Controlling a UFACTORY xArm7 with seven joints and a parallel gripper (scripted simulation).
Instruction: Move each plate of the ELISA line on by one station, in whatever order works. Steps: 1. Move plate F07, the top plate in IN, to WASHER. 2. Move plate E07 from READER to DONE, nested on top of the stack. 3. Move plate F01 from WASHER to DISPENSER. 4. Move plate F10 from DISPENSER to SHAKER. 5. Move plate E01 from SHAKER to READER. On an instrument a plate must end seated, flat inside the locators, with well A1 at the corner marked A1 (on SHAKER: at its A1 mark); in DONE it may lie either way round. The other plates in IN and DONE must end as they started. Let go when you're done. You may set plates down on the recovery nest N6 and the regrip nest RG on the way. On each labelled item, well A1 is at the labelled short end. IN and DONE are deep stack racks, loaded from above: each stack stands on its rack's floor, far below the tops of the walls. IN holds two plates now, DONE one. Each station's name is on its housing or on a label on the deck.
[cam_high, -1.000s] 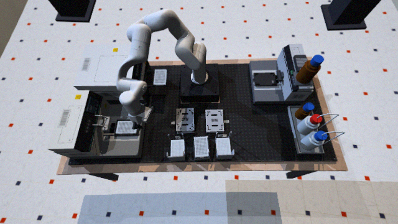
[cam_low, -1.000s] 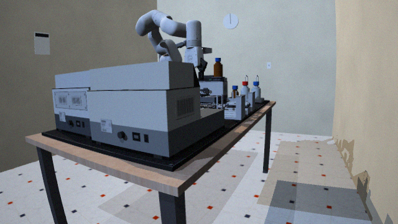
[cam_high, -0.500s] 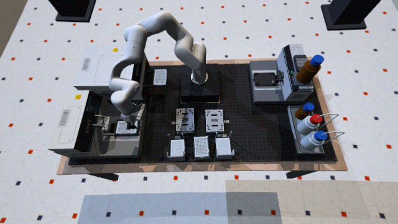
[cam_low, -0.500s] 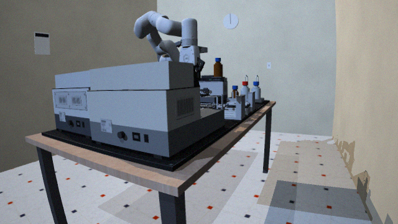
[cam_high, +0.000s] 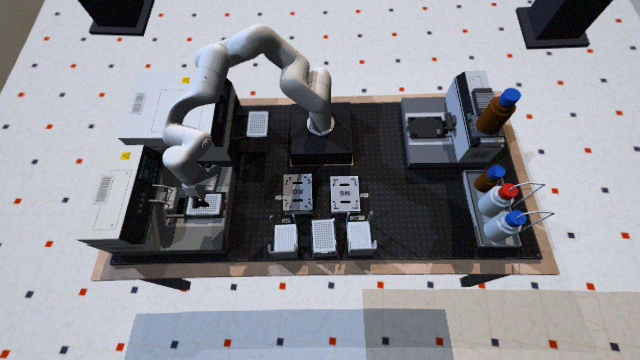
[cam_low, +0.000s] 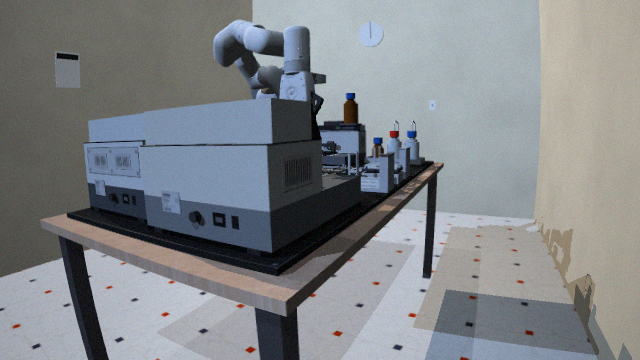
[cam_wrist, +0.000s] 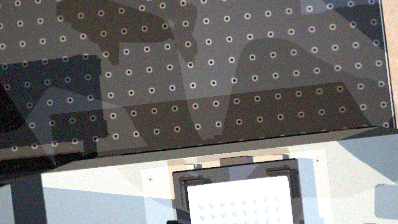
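The white well plate is 12 cm below my hand and 6 cm to the right of it. The rest, counted from my hand: DONE label (57 cm to the left, 22 cm below, 1 cm ahead); then brown bottle (106 cm to the left, 30 cm behind, 7 cm above).
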